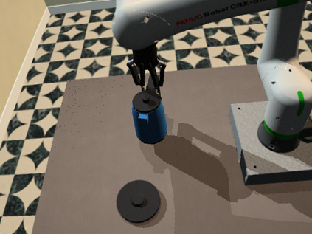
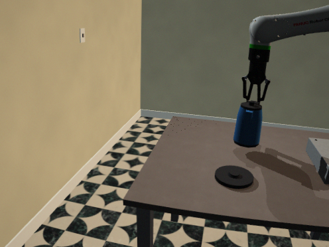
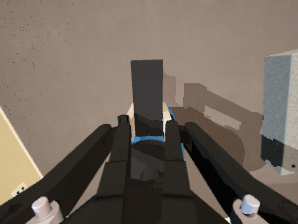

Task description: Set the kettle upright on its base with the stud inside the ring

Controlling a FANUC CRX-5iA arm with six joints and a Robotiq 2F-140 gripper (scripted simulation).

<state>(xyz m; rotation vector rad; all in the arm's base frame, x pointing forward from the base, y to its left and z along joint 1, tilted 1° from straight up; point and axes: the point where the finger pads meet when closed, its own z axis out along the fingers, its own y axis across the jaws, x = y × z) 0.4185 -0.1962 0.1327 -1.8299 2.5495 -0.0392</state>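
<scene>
The blue kettle lies 50 mm below my hand, 30 mm to the left of it and 10 mm ahead of it. From my hand the other things lie so: round black base 320 mm to the left, 180 mm below, 110 mm ahead.
</scene>
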